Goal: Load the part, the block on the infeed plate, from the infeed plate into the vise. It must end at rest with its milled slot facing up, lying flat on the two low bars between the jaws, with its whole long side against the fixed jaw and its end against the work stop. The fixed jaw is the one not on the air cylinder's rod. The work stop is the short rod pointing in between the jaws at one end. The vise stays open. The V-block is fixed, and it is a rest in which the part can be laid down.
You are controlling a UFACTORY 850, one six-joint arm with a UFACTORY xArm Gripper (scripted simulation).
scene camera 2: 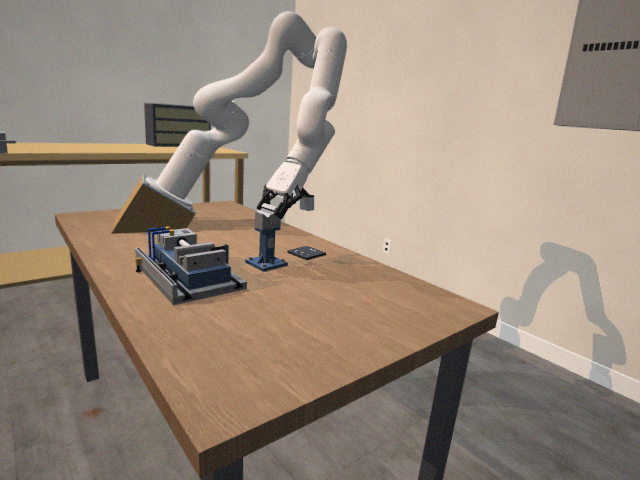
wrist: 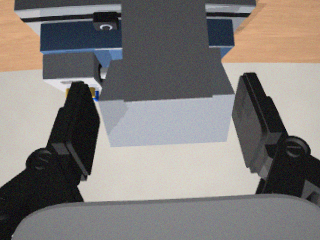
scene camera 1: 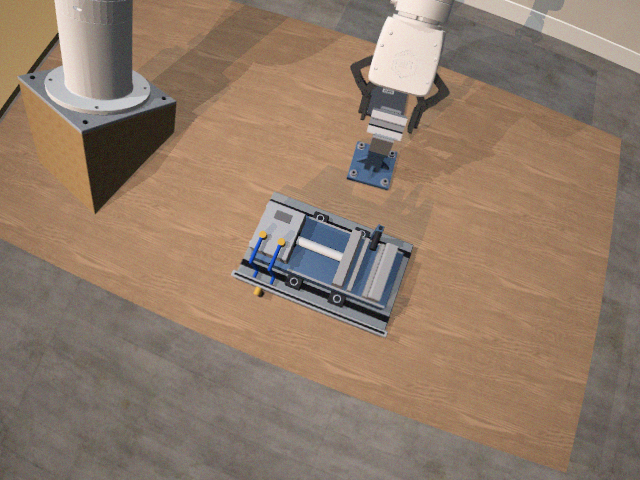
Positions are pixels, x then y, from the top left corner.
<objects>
My gripper shows in scene camera 2, in the wrist view and in scene camera 1 (386, 124). One and the same spot on my gripper: (wrist: 69, 157) is (scene camera 2: 268, 200).
</objects>
